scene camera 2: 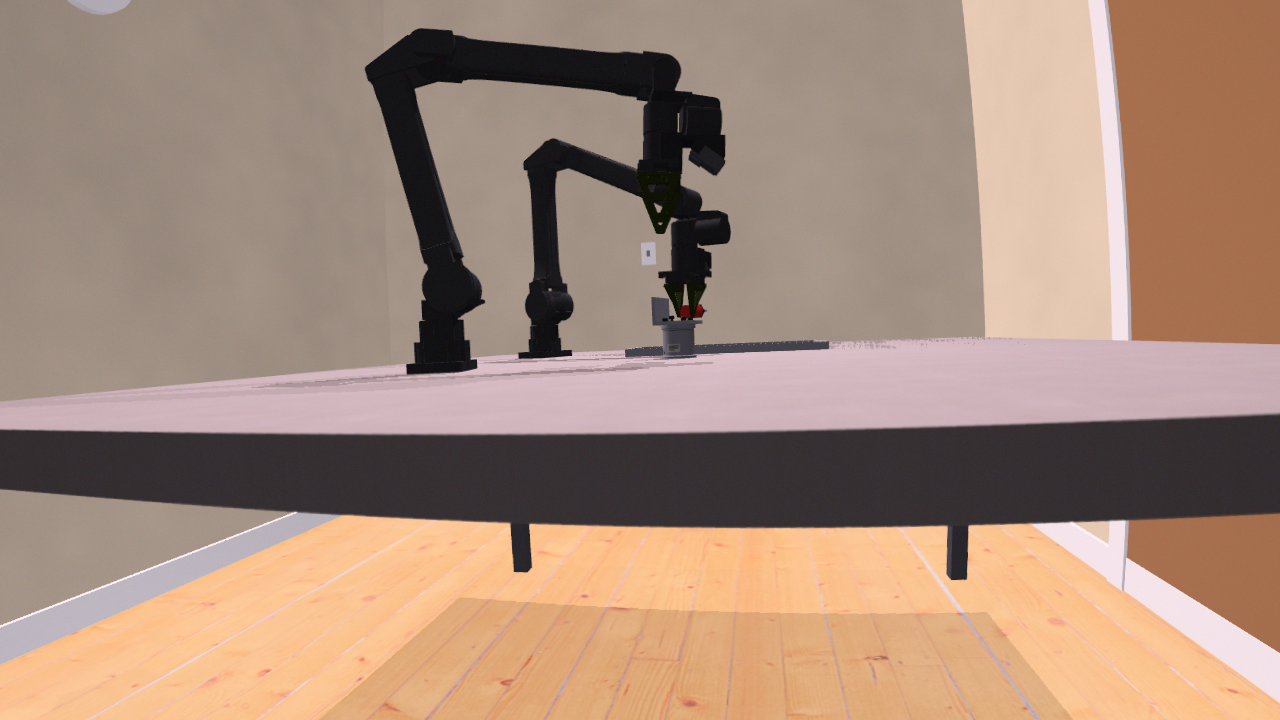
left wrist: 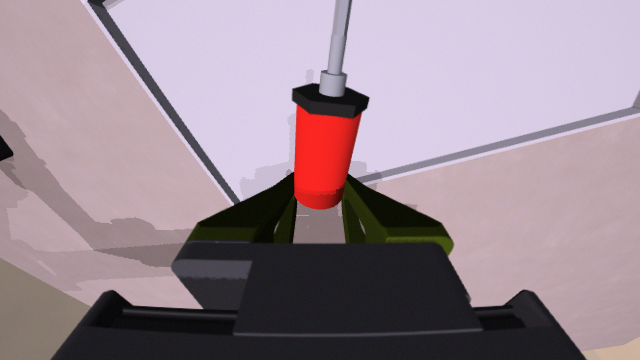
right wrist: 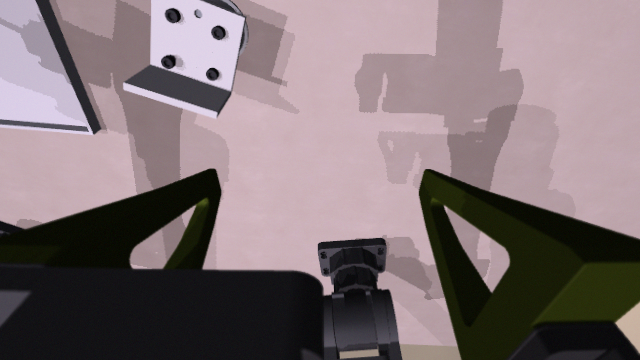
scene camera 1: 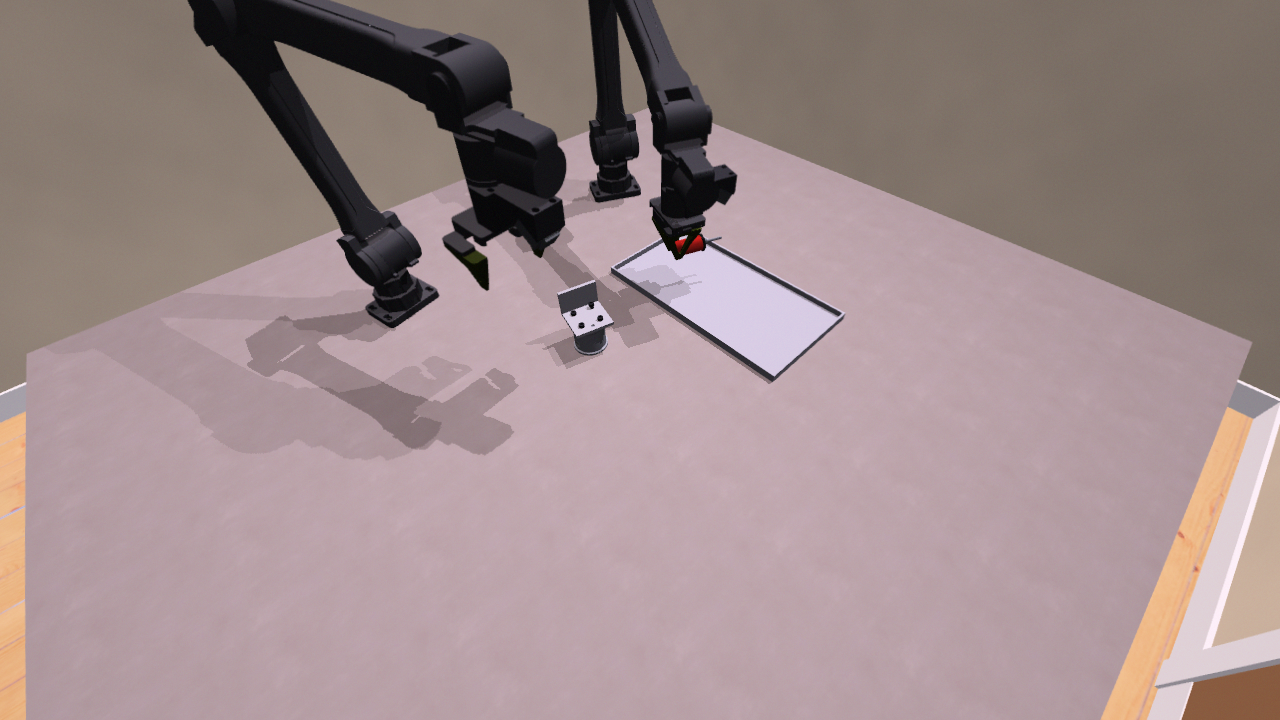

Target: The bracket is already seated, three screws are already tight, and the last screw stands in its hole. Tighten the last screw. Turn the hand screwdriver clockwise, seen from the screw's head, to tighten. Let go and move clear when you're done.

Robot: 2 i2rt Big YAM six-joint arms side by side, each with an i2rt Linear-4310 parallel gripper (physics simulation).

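Seen in the pictures: left gripper, between the fingertips: [left wrist: 319, 180] [scene camera 1: 675, 254]; right gripper, between the fingertips: [scene camera 2: 659, 228] [right wrist: 320, 180] [scene camera 1: 512, 271]; left arm's base, origin of its link: [scene camera 2: 545, 357] [scene camera 1: 615, 191]; right arm's base, origin of its link: [scene camera 2: 443, 371] [right wrist: 351, 254] [scene camera 1: 404, 304].
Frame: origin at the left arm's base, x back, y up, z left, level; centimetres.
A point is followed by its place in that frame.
Observation:
My left gripper [scene camera 1: 680, 255] {x -41.4, y 7.9, z 2.1 cm} [scene camera 2: 684, 314] {x -41.4, y 7.9, z 2.1 cm} [left wrist: 319, 180] {x -41.4, y 7.9, z 2.1 cm} is shut on the red handle of the screwdriver [scene camera 1: 692, 243] {x -42.2, y 10.3, z 5.3 cm} [scene camera 2: 696, 311] {x -42.6, y 9.2, z 4.7 cm} [left wrist: 325, 150] {x -41.2, y 10.7, z 5.7 cm}, near its butt end. The tool lies about level above the tray's back corner, its shaft pointing away from the bracket. The bracket [scene camera 1: 577, 296] {x -49.2, y 9.2, z -18.5 cm} [scene camera 2: 659, 310] {x -49.4, y 8.7, z -19.7 cm} [right wrist: 195, 47] {x -51.8, y 6.6, z -17.8 cm} sits on a round grey base [scene camera 1: 589, 343] {x -54.7, y 2.8, z -18.3 cm} [scene camera 2: 677, 341] {x -53.3, y 3.0, z -20.2 cm}, with four black screw heads on its plate. The screw [right wrist: 168, 62] {x -49.8, y 7.4, z -16.4 cm} by the upright flange on the tray side appears slightly higher. My right gripper [scene camera 1: 512, 270] {x -55.6, y 21.6, z -27.7 cm} [scene camera 2: 660, 231] {x -55.6, y 21.6, z -27.7 cm} [right wrist: 320, 180] {x -55.6, y 21.6, z -27.7 cm} is open and empty, high above the table.
A shallow white tray [scene camera 1: 691, 326] {x -53.8, y 0.2, z 1.3 cm} [left wrist: 168, 106] {x -27.3, y 0.9, z 3.1 cm} [right wrist: 70, 70] {x -39.9, y 1.0, z -5.7 cm} with a dark rim lies right of the bracket in scene camera 1. The right arm's gripper hangs up and left of the bracket there. Arm shadows fall across the table [scene camera 1: 626, 537] {x -89.0, y 0.0, z -20.8 cm}.

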